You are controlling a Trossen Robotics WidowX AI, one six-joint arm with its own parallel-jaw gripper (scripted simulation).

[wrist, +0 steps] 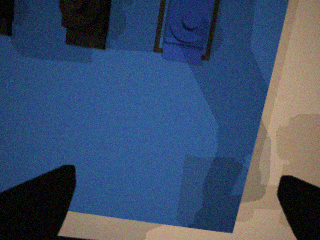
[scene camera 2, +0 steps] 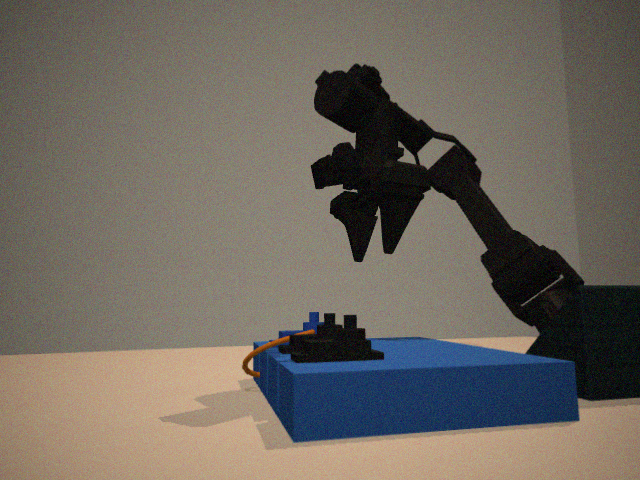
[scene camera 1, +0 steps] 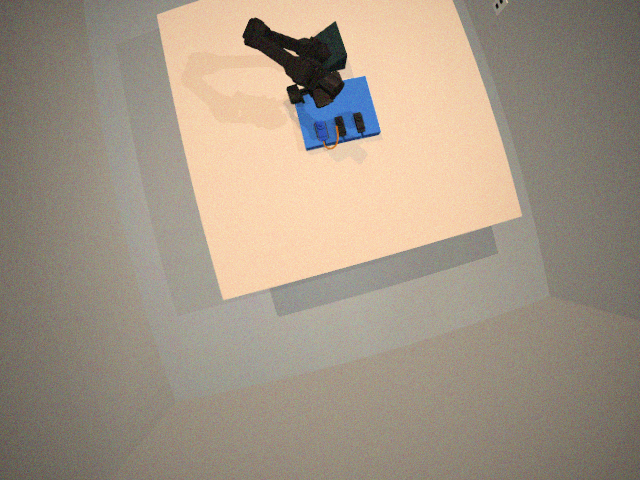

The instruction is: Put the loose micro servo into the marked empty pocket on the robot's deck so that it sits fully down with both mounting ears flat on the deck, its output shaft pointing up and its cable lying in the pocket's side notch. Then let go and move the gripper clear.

Scene:
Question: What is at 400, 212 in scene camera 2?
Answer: My gripper.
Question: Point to a blue deck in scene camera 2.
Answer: At 445, 385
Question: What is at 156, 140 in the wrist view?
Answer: A blue deck.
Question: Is my gripper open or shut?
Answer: Open.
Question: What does my gripper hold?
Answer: Nothing.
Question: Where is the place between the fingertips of my gripper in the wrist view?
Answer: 179, 180

